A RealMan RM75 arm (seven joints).
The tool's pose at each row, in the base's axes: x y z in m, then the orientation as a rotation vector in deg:
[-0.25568, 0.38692, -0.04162, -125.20, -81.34, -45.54]
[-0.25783, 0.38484, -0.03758, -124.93, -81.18, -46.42]
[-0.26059, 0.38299, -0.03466, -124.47, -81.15, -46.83]
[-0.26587, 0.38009, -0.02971, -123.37, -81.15, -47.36]
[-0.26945, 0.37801, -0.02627, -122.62, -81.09, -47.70]
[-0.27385, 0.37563, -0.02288, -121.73, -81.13, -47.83]
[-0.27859, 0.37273, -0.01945, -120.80, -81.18, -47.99]
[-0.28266, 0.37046, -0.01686, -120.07, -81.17, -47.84]
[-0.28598, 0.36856, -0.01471, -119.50, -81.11, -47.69]
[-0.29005, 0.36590, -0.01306, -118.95, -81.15, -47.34]
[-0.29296, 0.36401, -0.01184, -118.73, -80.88, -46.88]
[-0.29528, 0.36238, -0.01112, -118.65, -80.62, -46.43]
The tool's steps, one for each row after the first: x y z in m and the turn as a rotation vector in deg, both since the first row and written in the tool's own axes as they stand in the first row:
[0.00056, -0.00129, -0.00483, -0.29, 0.59, -0.13]
[0.00035, -0.00320, -0.00881, -0.20, 1.04, -0.28]
[-0.00004, -0.00707, -0.01557, 0.26, 1.89, -0.59]
[-0.00033, -0.00965, -0.02028, 0.59, 2.48, -0.75]
[-0.00111, -0.01287, -0.02534, 1.12, 3.02, -0.97]
[-0.00233, -0.01620, -0.03082, 1.66, 3.59, -1.21]
[-0.00346, -0.01913, -0.03513, 2.25, 3.95, -1.30]
[-0.00440, -0.02150, -0.03870, 2.73, 4.23, -1.33]
[-0.00641, -0.02424, -0.04254, 3.31, 4.37, -1.38]
[-0.00782, -0.02621, -0.04531, 3.77, 4.40, -1.13]
[-0.00919, -0.02772, -0.04741, 4.13, 4.35, -0.86]

